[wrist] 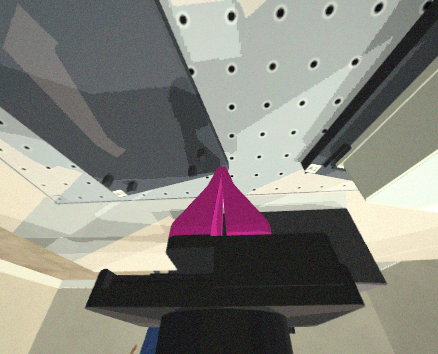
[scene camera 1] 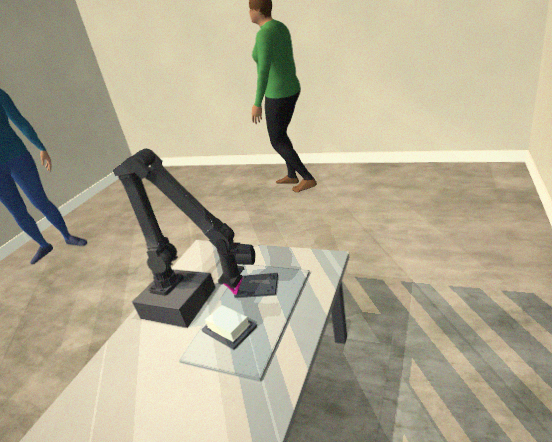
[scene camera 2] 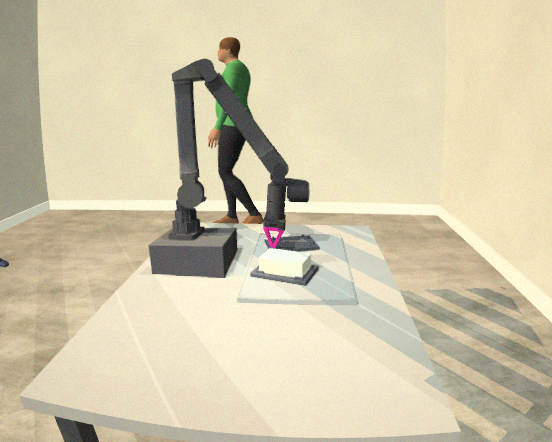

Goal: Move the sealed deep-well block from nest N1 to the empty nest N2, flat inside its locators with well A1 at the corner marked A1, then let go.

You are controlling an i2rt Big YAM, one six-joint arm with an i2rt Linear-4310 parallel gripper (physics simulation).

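Pixels of known places: gripper, fingertip midpoint: (wrist: pixel 222 172) (scene camera 1: pixel 235 293) (scene camera 2: pixel 273 247); arm's base at its link origin: (scene camera 1: pixel 167 285) (scene camera 2: pixel 187 235).
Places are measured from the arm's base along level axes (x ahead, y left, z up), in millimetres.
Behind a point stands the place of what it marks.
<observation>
The sealed block (scene camera 1: pixel 227 320) {z -20, x 328, y -88 mm} (scene camera 2: pixel 284 263) {z -26, x 319, y -124 mm} (wrist: pixel 400 117) {z -50, x 315, y -37 mm} is pale and sits in the dark nest N1 (scene camera 1: pixel 218 336) {z -62, x 303, y -130 mm} (scene camera 2: pixel 257 273) {z -62, x 243, y -119 mm} (wrist: pixel 382 82) {z -62, x 331, y -22 mm}, nearer to the scene cameras. The empty dark nest N2 (scene camera 1: pixel 260 285) {z -62, x 333, y 146 mm} (scene camera 2: pixel 302 243) {z -61, x 351, y 143 mm} (wrist: pixel 95 105) {z -61, x 318, y 154 mm} lies farther back, with small locator pegs at its corners. The marks for A1 are too small to read. My gripper (scene camera 1: pixel 236 293) {z -55, x 261, y 73 mm} (scene camera 2: pixel 273 247) {z -55, x 261, y 73 mm} (wrist: pixel 222 172) {z -55, x 261, y 73 mm} is shut and empty, its magenta fingertips together and pointing down, low by the edge of nest N2 on the robot base's side. It is apart from the block.
Both nests lie on a perforated plate (scene camera 1: pixel 285 320) {z -74, x 496, y 9 mm} (scene camera 2: pixel 332 290) {z -73, x 451, y -181 mm} (wrist: pixel 250 85) {z -73, x 324, y 55 mm} on the table (scene camera 1: pixel 150 390) {z -86, x 183, y -373 mm} (scene camera 2: pixel 250 375) {z -86, x 301, y -539 mm}. The dark robot base box (scene camera 1: pixel 170 302) {z 9, x 87, y -88 mm} (scene camera 2: pixel 190 257) {z -26, x 49, y -116 mm} stands left of the plate. A person in green (scene camera 1: pixel 277 60) (scene camera 2: pixel 237 85) is behind the table; another in blue (scene camera 1: pixel 20 170) is at the left.
</observation>
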